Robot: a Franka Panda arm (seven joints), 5 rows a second.
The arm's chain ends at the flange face. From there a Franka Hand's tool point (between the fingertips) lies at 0.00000 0.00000 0.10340 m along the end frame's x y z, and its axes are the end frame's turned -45 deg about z.
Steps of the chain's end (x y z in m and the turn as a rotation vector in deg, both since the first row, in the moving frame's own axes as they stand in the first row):
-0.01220, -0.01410, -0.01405, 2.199, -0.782, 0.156
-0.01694, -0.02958, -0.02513, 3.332, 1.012, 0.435
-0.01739, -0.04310, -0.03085, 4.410, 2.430, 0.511
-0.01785, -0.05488, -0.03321, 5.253, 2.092, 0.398
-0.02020, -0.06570, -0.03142, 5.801, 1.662, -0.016
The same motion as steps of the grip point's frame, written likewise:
0.00316, -0.02240, -0.01414, 2.108, 1.002, 0.156
0.01449, -0.03583, -0.02532, 1.640, 3.072, 0.435
0.02691, -0.04526, -0.03125, 1.400, 4.837, 0.511
0.03556, -0.05542, -0.03371, 2.235, 5.194, 0.398
0.04168, -0.06601, -0.03199, 2.927, 5.277, -0.016

